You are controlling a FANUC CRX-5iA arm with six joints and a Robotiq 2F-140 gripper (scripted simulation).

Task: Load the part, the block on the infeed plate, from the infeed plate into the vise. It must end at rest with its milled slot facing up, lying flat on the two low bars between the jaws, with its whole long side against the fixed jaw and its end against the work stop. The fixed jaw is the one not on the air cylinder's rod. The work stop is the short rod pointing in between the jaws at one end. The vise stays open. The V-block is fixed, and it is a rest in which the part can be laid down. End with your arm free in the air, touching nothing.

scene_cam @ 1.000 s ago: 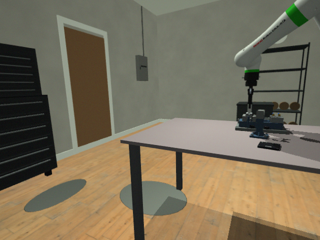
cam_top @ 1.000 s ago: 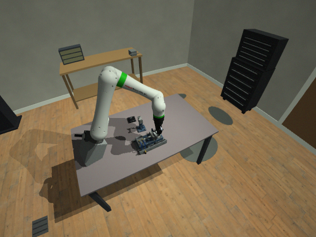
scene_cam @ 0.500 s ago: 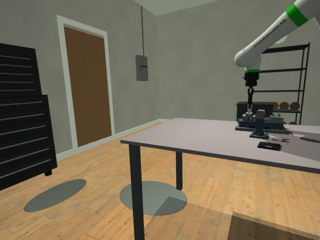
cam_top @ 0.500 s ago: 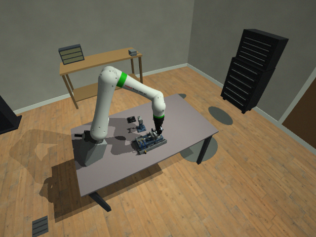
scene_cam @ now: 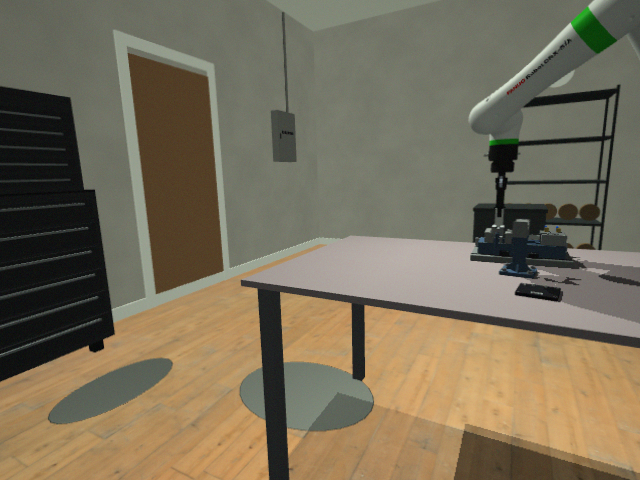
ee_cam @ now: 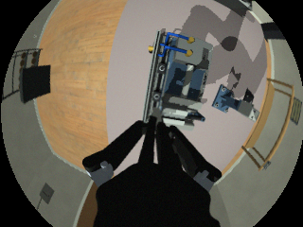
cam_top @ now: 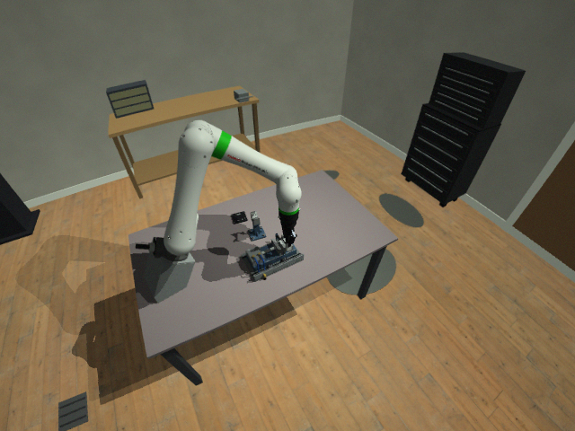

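My gripper is now 50 mm to the right of the part and 40 mm above it. Round my hand: air cylinder: 170 mm behind, 60 mm to the left, 60 mm below; vise: 70 mm behind, 60 mm to the left, 100 mm below; black infeed plate: 130 mm behind, 450 mm to the left, 130 mm below.
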